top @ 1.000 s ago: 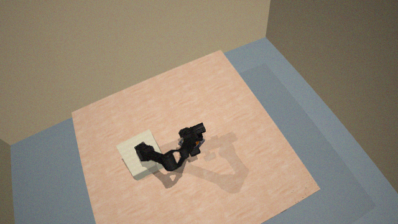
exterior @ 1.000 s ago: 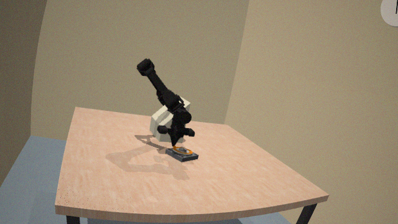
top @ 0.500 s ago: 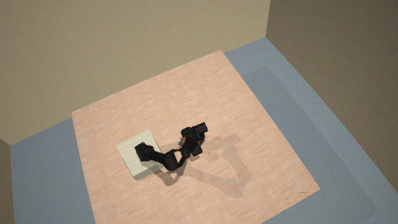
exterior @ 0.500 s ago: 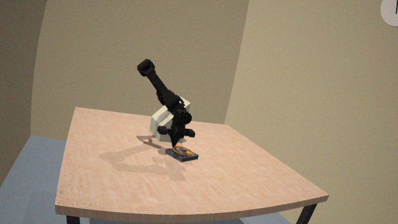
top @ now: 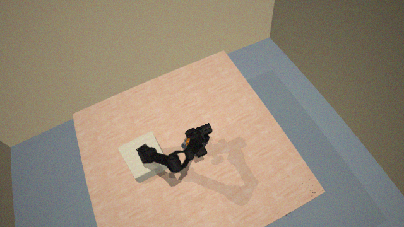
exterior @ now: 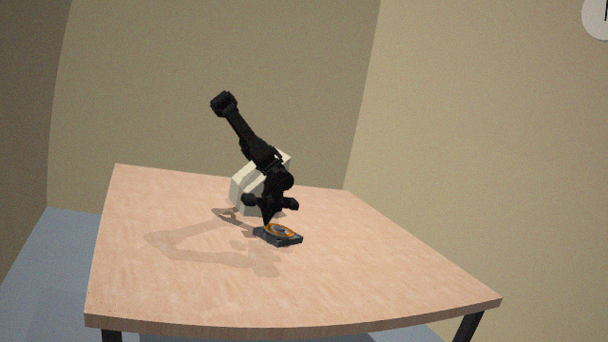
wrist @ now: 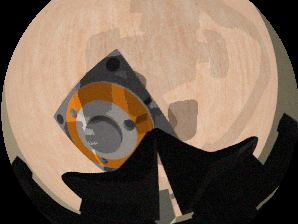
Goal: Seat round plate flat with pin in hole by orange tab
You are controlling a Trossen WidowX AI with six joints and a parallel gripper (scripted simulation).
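The base lies 5 cm to the left of my gripper tip and 2 cm below it.
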